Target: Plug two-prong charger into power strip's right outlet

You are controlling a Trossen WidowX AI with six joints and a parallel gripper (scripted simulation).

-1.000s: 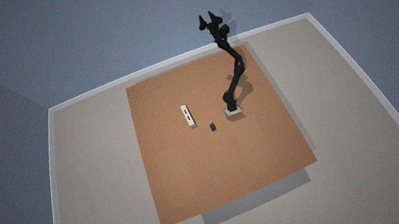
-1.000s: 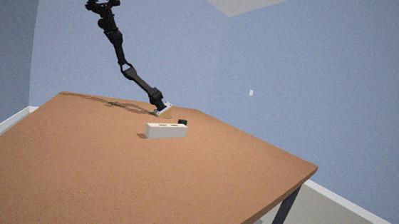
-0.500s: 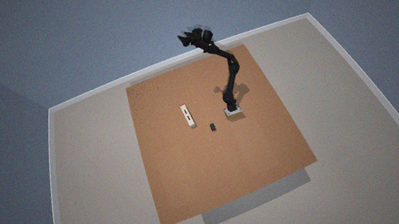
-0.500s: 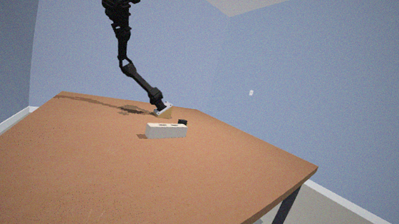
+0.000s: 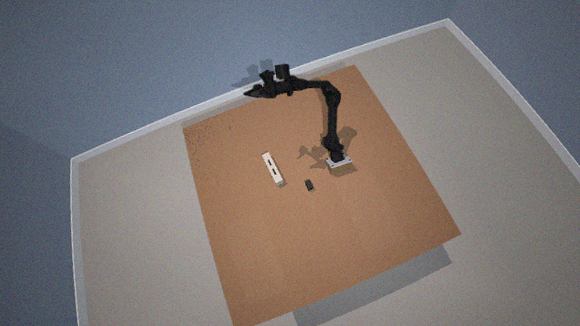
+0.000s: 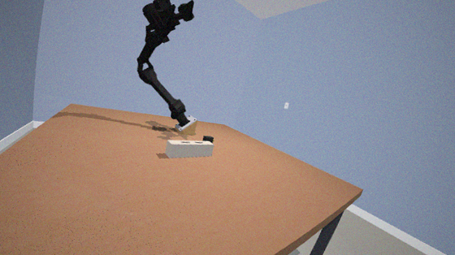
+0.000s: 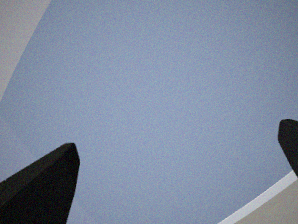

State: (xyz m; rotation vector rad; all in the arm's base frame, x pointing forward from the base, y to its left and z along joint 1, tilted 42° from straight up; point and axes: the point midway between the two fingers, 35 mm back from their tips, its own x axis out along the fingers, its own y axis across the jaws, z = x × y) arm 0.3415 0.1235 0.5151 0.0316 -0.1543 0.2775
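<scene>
Now: the black two-prong charger 53 cm below my gripper tip, 33 cm to the left of it and 14 cm behind it.
</scene>
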